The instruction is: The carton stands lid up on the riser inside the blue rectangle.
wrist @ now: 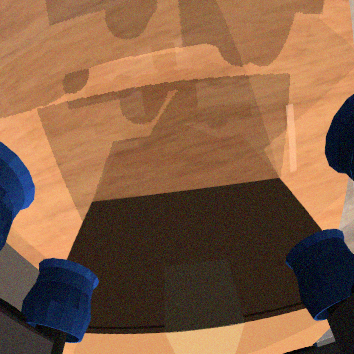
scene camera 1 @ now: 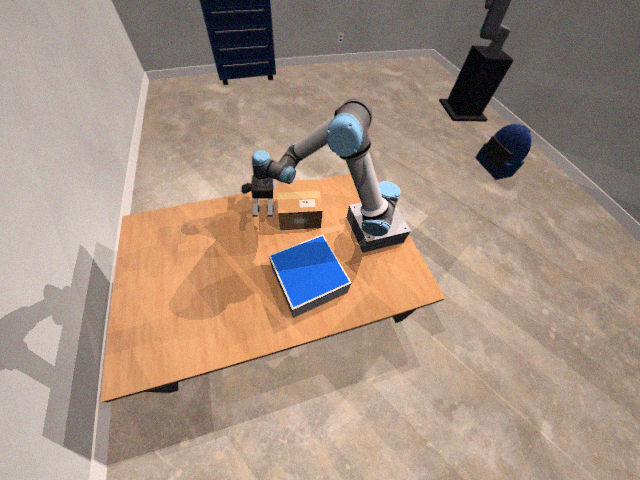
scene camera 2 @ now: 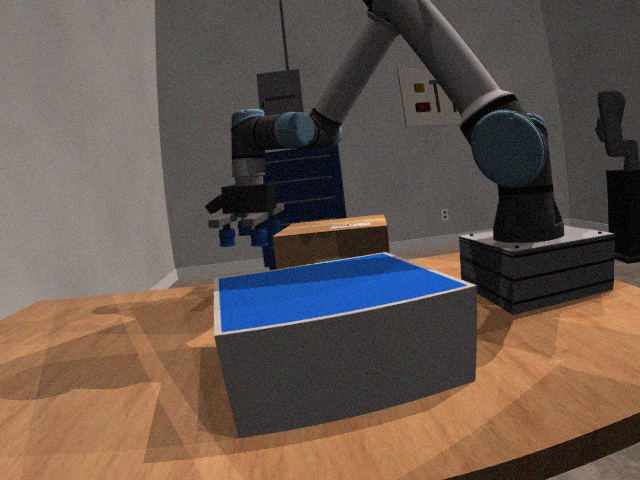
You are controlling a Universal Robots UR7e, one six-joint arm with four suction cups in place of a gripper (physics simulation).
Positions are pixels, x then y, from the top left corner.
My suction head (scene camera 2: 258, 237) carries nothing. The cup is 20 cm from the middle of a brown cardboard carton (scene camera 2: 299, 244).
